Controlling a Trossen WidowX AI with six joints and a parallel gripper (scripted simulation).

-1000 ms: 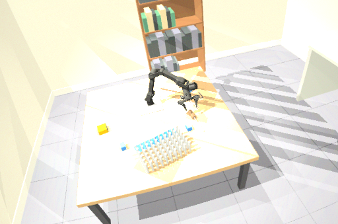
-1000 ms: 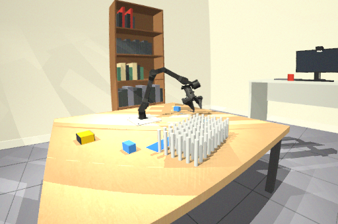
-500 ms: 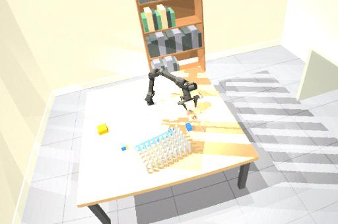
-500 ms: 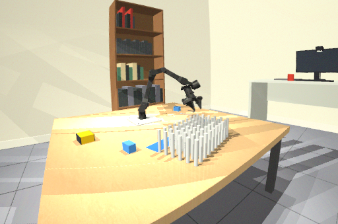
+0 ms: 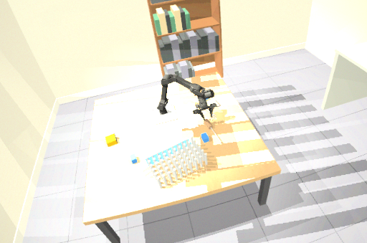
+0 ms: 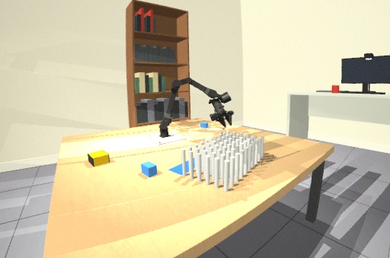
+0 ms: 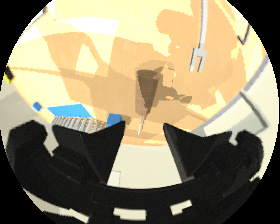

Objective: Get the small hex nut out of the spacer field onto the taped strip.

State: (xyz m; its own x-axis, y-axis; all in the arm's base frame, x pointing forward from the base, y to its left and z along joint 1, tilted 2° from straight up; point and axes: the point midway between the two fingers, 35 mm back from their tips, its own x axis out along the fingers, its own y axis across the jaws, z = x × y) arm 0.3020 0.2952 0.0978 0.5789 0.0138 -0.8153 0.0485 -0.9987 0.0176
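Now: gripper tip 100 mm short of the brown stick-like tool, 10 mm to the right of it and 70 mm above it. Round my gripper tip: blue taped strip: 130 mm ahead, 360 mm to the right, 80 mm below; thin grey tool: 160 mm behind, 70 mm to the left, 70 mm below.
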